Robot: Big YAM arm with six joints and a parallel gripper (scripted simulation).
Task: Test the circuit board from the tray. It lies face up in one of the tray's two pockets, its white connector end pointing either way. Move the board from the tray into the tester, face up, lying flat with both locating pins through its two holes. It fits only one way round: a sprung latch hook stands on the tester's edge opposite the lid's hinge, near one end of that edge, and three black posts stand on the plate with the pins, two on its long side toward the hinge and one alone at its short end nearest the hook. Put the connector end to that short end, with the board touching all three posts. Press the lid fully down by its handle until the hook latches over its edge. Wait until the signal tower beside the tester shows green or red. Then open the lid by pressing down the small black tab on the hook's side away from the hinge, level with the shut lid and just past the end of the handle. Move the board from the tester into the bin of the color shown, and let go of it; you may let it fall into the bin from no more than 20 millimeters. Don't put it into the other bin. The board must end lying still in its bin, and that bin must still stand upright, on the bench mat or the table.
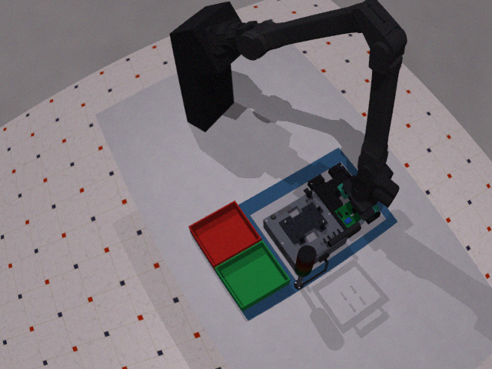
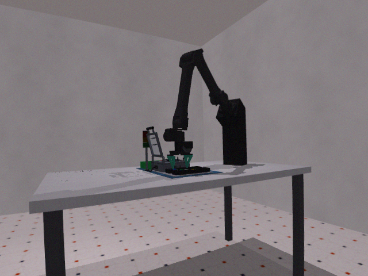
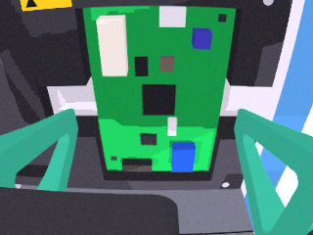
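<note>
My hand is 20 mm above the green circuit board. Round my hand: latch hook: 80 mm behind, 130 mm to the right, 50 mm above; tester lid: 110 mm ahead, 150 mm to the right, 140 mm above; tester plate: 10 mm behind, 170 mm to the right, 30 mm above.
</note>
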